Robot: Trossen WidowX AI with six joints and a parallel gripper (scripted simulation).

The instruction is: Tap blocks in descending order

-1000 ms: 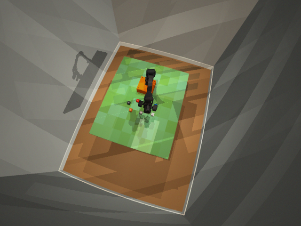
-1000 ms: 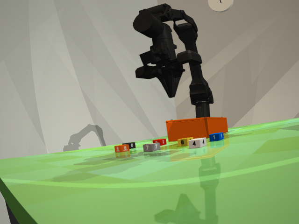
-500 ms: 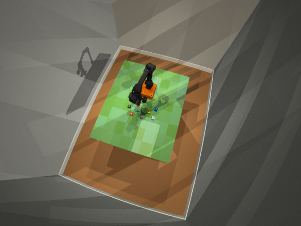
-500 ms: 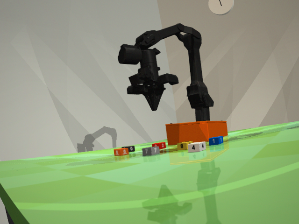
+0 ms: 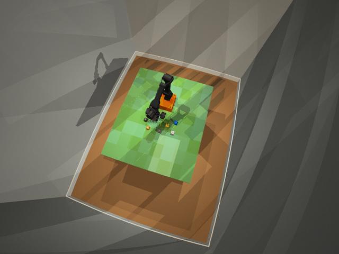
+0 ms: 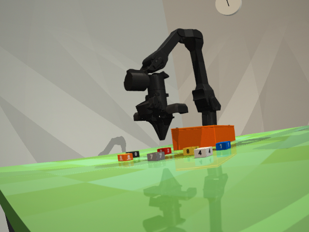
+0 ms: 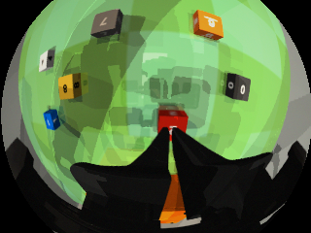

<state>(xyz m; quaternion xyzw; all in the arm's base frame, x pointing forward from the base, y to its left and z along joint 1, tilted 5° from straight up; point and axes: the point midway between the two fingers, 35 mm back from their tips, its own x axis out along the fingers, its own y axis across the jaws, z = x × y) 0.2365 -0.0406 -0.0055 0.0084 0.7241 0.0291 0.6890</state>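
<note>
My gripper tip is now 4 cm above the red block, 1 cm to the left of it and 1 cm past it. Also, from my gripper tip: black 0 block: 10 cm to the right, 5 cm ahead, 4 cm below; orange block: 12 cm ahead, 4 cm to the right, 4 cm below; yellow block marked 8: 13 cm to the left, 4 cm below, 4 cm ahead.
</note>
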